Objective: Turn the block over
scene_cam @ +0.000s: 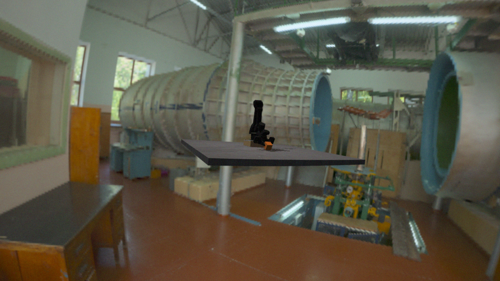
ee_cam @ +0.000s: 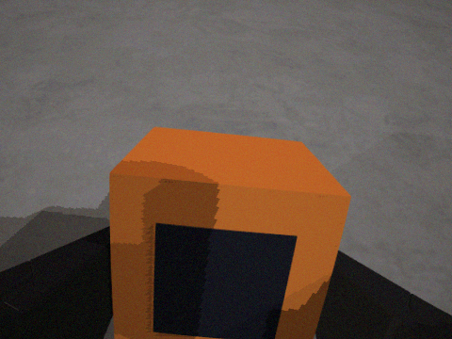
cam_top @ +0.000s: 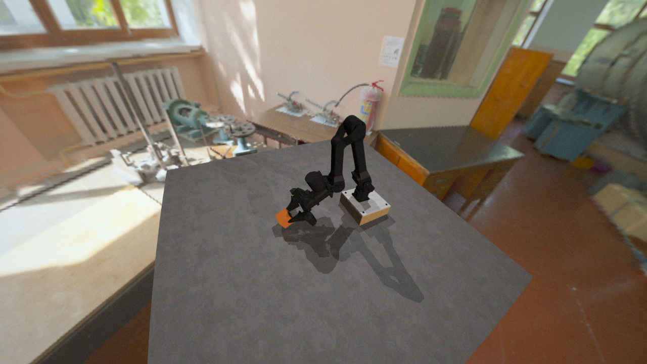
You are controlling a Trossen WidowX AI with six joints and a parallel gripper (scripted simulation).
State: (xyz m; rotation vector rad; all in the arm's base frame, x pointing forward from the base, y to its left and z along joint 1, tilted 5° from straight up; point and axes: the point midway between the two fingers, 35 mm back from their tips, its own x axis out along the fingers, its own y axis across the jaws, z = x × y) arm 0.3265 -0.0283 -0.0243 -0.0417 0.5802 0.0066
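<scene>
Now: gripper tip 1 cm below the block and 1 cm past it.
</scene>
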